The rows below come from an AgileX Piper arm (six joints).
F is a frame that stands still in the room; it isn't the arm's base.
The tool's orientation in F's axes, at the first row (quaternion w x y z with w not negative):
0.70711, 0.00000, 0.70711, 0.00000
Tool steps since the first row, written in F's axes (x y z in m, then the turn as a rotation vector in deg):
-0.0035, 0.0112, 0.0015, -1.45, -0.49, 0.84
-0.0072, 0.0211, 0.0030, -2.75, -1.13, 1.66
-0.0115, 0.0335, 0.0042, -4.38, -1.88, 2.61
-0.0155, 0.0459, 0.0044, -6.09, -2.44, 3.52
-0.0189, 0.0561, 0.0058, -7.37, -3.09, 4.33
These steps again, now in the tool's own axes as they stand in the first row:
-0.0015, 0.0112, -0.0035, -0.84, -0.49, -1.45
-0.0030, 0.0211, -0.0072, -1.66, -1.13, -2.75
-0.0042, 0.0335, -0.0115, -2.61, -1.88, -4.38
-0.0044, 0.0459, -0.0155, -3.52, -2.44, -6.09
-0.0058, 0.0561, -0.0189, -4.33, -3.09, -7.37

